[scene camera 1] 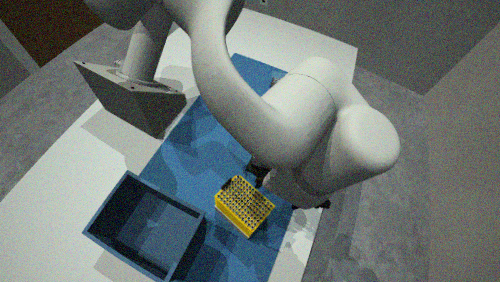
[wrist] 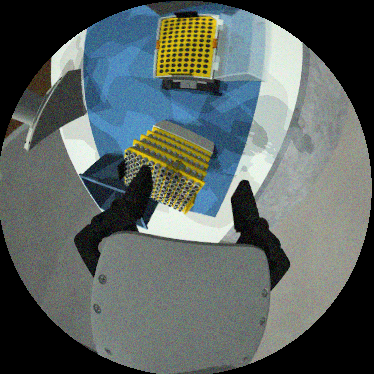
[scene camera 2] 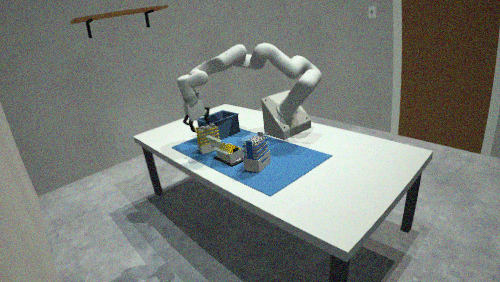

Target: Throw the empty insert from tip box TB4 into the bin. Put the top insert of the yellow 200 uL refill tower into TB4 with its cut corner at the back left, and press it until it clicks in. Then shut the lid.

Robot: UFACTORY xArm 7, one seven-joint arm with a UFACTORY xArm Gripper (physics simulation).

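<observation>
The yellow refill tower (scene camera 1: 245, 205) (scene camera 2: 207, 139) (wrist: 175, 185) stands upright on the mat, with stacked inserts and rows of tips on top. Tip box TB4 (scene camera 2: 229, 156) stands beside it; a yellow insert (scene camera 2: 228, 148) (wrist: 186, 47) with dark, empty-looking holes sits in it. Its clear lid (scene camera 2: 215, 143) (wrist: 243, 50) is open to one side. The blue bin (scene camera 1: 105, 202) (scene camera 2: 227, 126) stands near the tower. My gripper (scene camera 2: 200, 125) (wrist: 194, 182) is open and empty, above the tower's top; in the wrist view, one finger overlaps the tower. The arm hides TB4 in scene camera 1.
A blue tower (scene camera 2: 256, 152) on a grey base stands near TB4 on the blue mat (scene camera 1: 170, 165) (scene camera 2: 300, 157) (wrist: 115, 60). The robot's wedge-shaped base (scene camera 1: 140, 107) (scene camera 2: 285, 120) (wrist: 57, 107) stands at the table's far side in scene camera 2.
</observation>
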